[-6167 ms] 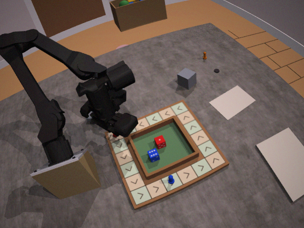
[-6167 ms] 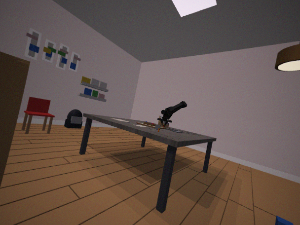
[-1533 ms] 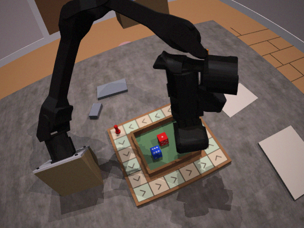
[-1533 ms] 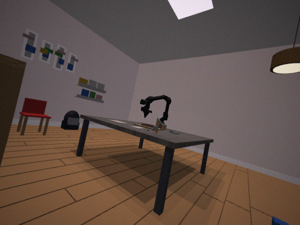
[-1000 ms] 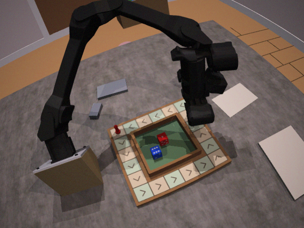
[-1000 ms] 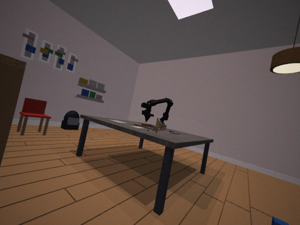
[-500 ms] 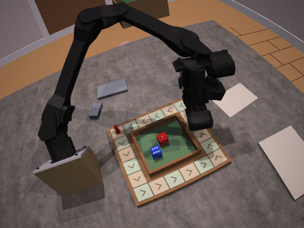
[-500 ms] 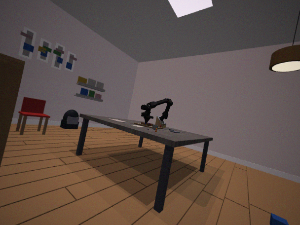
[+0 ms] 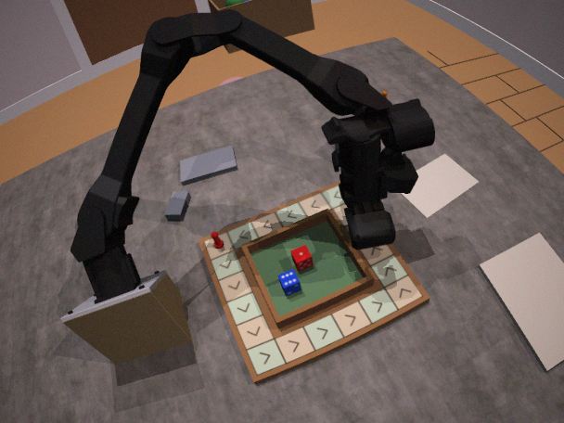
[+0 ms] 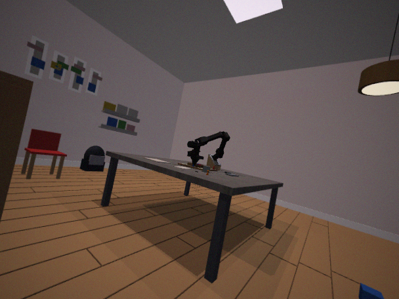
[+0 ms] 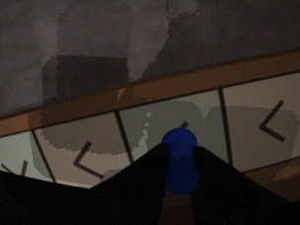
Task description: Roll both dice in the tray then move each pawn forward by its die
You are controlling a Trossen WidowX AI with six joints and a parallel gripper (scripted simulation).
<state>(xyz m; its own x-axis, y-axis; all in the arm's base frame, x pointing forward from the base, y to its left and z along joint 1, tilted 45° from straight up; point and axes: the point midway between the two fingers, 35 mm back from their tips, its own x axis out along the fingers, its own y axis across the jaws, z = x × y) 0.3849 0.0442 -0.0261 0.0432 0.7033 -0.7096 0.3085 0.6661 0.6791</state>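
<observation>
Right now my gripper tip is 10 mm below the blue pawn. The rest, counted from my gripper tip: green tray: 110 mm behind, 20 mm to the right, 10 mm below; then die: 150 mm behind, 40 mm to the right, 10 mm above; then grey cube: 200 mm to the left, 90 mm ahead.
</observation>
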